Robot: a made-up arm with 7 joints. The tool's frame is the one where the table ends. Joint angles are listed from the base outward.
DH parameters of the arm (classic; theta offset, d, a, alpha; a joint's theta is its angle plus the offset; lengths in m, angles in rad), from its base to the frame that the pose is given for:
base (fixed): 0 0.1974 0.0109 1.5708
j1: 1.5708 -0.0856 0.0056 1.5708
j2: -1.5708 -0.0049 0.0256 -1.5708
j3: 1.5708 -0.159 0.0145 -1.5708
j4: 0 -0.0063 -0.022 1.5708
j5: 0 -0.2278 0.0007 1.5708
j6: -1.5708 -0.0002 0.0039 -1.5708
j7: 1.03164 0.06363 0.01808 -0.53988
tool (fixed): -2.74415 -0.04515 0 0
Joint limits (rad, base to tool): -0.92..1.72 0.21..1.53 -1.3..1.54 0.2..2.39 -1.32..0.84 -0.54..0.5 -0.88..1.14
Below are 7 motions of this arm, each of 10 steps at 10 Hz.
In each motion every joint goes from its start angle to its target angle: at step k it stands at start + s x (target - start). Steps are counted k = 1, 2, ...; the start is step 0. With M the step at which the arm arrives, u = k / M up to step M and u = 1 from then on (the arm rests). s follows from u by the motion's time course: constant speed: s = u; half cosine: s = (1 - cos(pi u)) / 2; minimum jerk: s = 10 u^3 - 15 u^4 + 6 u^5.
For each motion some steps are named. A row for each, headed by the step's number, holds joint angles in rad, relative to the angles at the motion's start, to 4 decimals.
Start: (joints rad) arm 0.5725 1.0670 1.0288 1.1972 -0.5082 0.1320 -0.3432
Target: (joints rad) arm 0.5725 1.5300 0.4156 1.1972 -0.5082 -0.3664 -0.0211
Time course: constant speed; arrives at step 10
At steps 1, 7, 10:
1: 0.0000 0.0463 -0.0613 0.0000 0.0000 -0.0498 0.0322
7: 0.0000 0.3241 -0.4292 0.0000 0.0000 -0.3489 0.2255
10: 0.0000 0.4630 -0.6132 0.0000 0.0000 -0.4984 0.3221

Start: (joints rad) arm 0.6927 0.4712 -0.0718 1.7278 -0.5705 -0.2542 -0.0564
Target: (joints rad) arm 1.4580 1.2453 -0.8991 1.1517 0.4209 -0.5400 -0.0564
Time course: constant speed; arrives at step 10
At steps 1, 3, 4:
1: 0.0765 0.0774 -0.0827 -0.0576 0.0991 -0.0286 0.0000
3: 0.2296 0.2322 -0.2482 -0.1728 0.2974 -0.0857 0.0000
4: 0.3061 0.3096 -0.3309 -0.2304 0.3966 -0.1143 0.0000

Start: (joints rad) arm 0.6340 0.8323 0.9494 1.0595 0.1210 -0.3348 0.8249
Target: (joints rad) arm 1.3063 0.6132 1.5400 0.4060 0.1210 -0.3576 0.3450
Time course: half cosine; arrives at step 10
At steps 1, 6, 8, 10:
1: 0.0165 -0.0054 0.0145 -0.0160 0.0000 -0.0006 -0.0117
6: 0.4400 -0.1434 0.3866 -0.4277 0.0000 -0.0149 -0.3141
8: 0.6081 -0.1982 0.5342 -0.5911 0.0000 -0.0206 -0.4341
10: 0.6723 -0.2191 0.5906 -0.6535 0.0000 -0.0228 -0.4799

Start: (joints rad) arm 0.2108 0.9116 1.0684 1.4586 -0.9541 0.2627 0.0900
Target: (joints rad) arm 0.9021 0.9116 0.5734 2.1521 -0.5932 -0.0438 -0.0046
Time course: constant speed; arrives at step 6
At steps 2, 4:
2: 0.2304 0.0000 -0.1650 0.2312 0.1203 -0.1022 -0.0315
4: 0.4609 0.0000 -0.3300 0.4623 0.2406 -0.2043 -0.0631

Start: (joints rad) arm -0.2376 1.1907 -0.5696 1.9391 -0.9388 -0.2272 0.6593
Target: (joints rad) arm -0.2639 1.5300 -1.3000 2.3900 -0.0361 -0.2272 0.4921
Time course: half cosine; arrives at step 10
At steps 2, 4, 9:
2: -0.0025 0.0324 -0.0697 0.0431 0.0862 0.0000 -0.0160
4: -0.0091 0.1172 -0.2523 0.1558 0.3119 0.0000 -0.0578
9: -0.0257 0.3310 -0.7125 0.4399 0.8806 0.0000 -0.1631

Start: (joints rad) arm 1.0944 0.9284 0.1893 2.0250 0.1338 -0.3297 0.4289
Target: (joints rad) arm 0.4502 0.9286 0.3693 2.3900 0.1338 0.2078 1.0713
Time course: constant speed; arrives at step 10
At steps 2, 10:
2: -0.1288 0.0000 0.0360 0.0730 0.0000 0.1075 0.1285
10: -0.6442 0.0002 0.1800 0.3650 0.0000 0.5375 0.6424

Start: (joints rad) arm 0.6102 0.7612 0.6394 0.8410 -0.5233 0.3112 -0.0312
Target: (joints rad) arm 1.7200 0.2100 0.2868 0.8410 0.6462 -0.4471 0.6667
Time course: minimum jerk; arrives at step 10
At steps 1, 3, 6, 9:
1: 0.0095 -0.0047 -0.0030 0.0000 0.0100 -0.0065 0.0060
3: 0.1810 -0.0899 -0.0575 0.0000 0.1907 -0.1237 0.1138
6: 0.7575 -0.3762 -0.2407 0.0000 0.7983 -0.5176 0.4764
9: 1.1003 -0.5465 -0.3496 0.0000 1.1595 -0.7518 0.6919

